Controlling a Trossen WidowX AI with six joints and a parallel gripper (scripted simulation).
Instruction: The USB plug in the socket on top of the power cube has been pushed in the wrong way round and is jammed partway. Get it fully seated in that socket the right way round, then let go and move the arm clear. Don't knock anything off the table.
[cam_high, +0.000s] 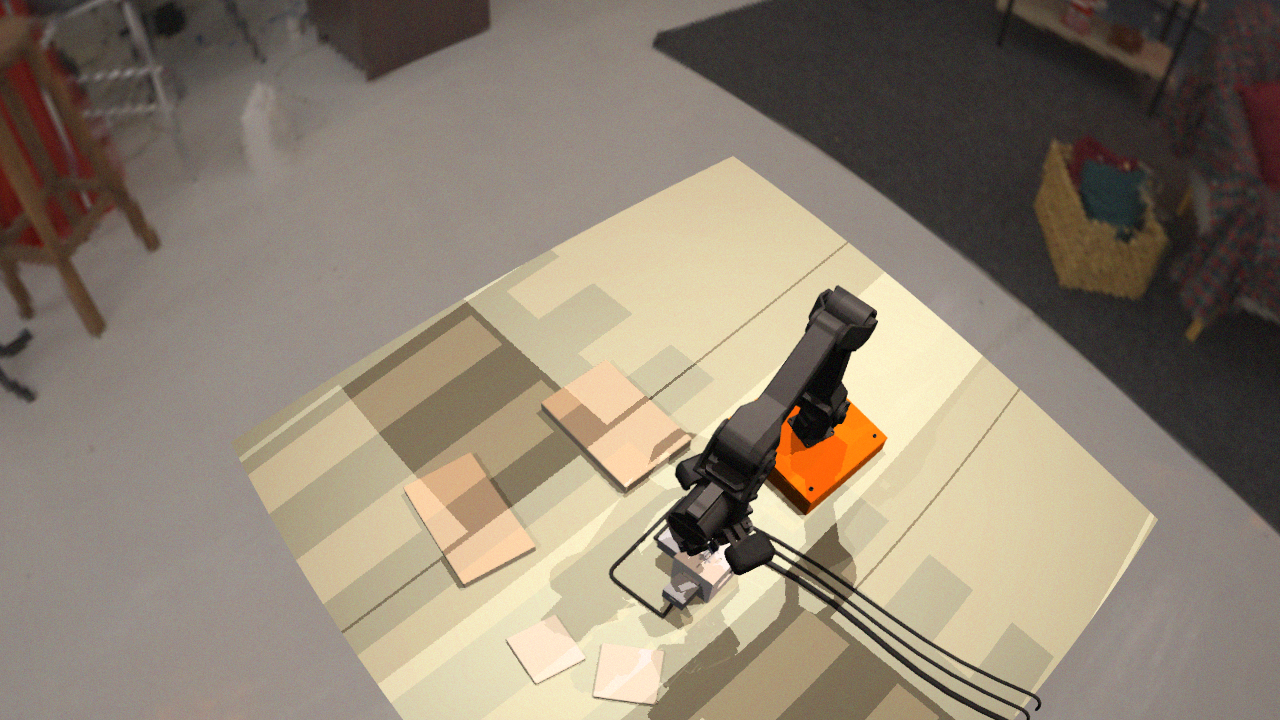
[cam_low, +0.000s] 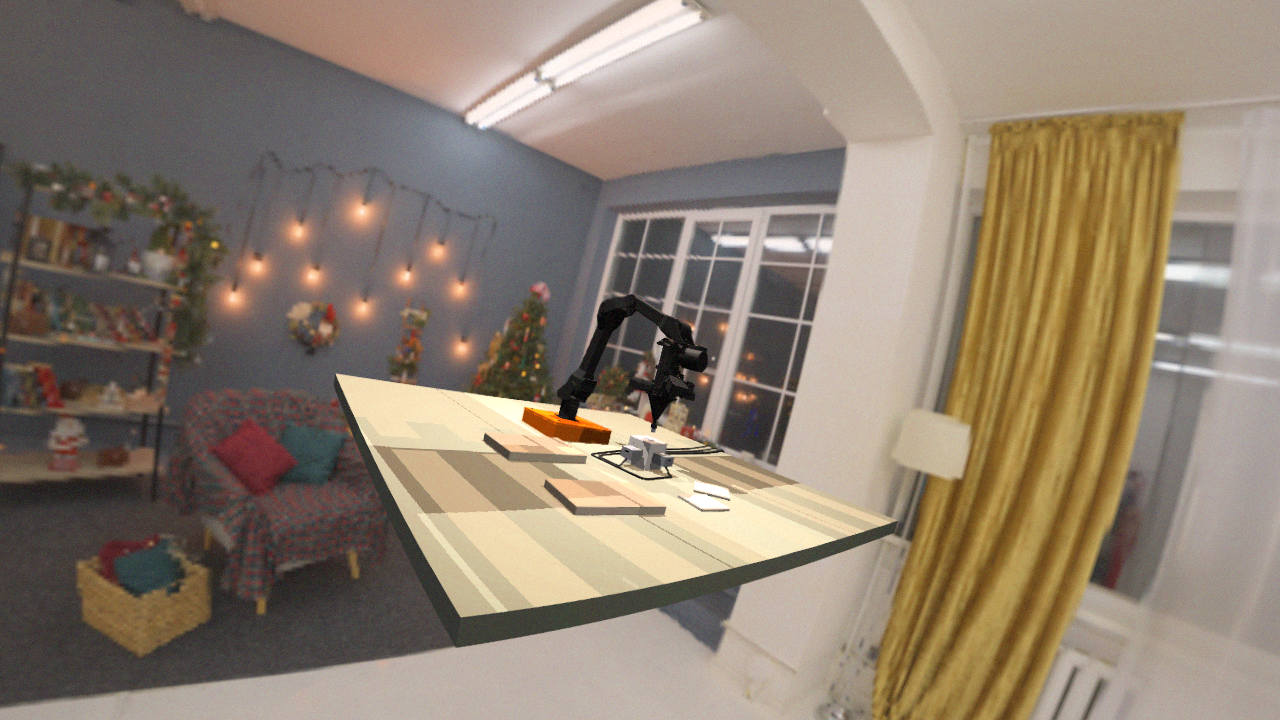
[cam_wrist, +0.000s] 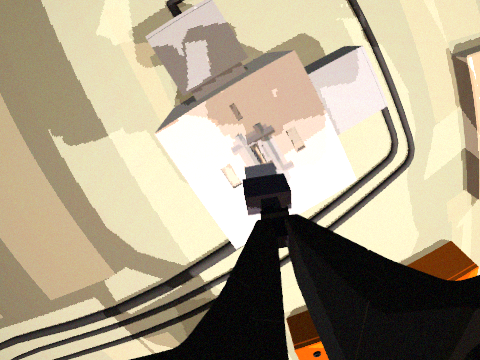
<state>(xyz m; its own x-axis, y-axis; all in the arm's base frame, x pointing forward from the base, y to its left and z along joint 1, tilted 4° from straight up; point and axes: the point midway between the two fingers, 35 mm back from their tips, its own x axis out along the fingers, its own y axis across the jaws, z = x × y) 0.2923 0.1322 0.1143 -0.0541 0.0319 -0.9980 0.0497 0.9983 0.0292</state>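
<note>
Right now the dark USB plug is 20 mm below my gripper tip.
</note>
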